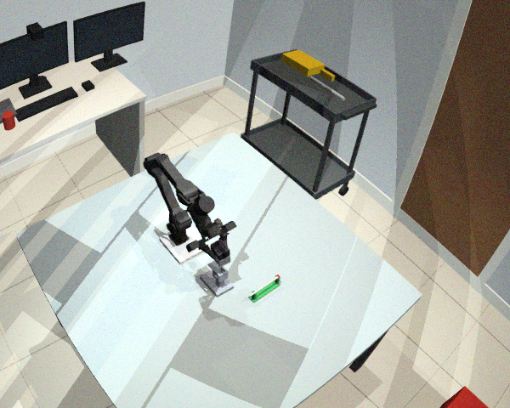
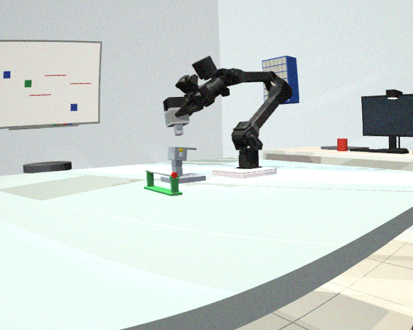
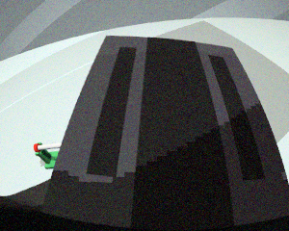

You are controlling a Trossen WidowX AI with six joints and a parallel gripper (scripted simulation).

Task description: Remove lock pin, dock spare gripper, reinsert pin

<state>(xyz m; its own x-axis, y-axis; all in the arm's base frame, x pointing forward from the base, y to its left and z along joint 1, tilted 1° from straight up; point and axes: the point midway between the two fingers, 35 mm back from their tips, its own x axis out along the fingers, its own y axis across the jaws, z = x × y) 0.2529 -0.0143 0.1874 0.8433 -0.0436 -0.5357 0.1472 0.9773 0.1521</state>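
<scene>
Right now the green cradle is 16 cm below my gripper tip, 13 cm to the left of it and 11 cm ahead of it. From my gripper tip the other things lie so: grey mount: 14 cm below, 2 cm behind, 1 cm to the left; spare gripper: 1 cm behind.
</scene>
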